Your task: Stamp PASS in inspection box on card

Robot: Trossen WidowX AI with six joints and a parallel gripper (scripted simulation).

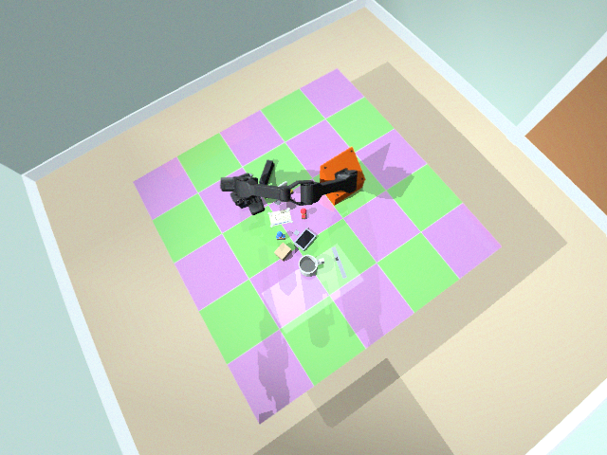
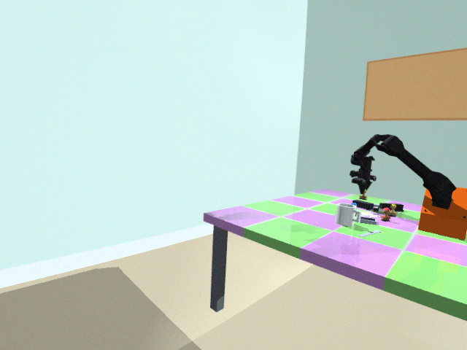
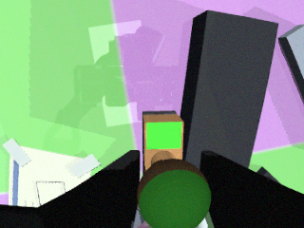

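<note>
The dark slab lies 10 mm ahead of my gripper tip, 50 mm to the right of it and 70 mm below it. From my gripper tip the other things lie so: long black bar (130 mm behind, 140 mm to the right, 80 mm below); white card (80 mm behind, 100 mm to the left, 90 mm below); blue-labelled stamp (30 mm behind, 190 mm to the left, 70 mm below).
</note>
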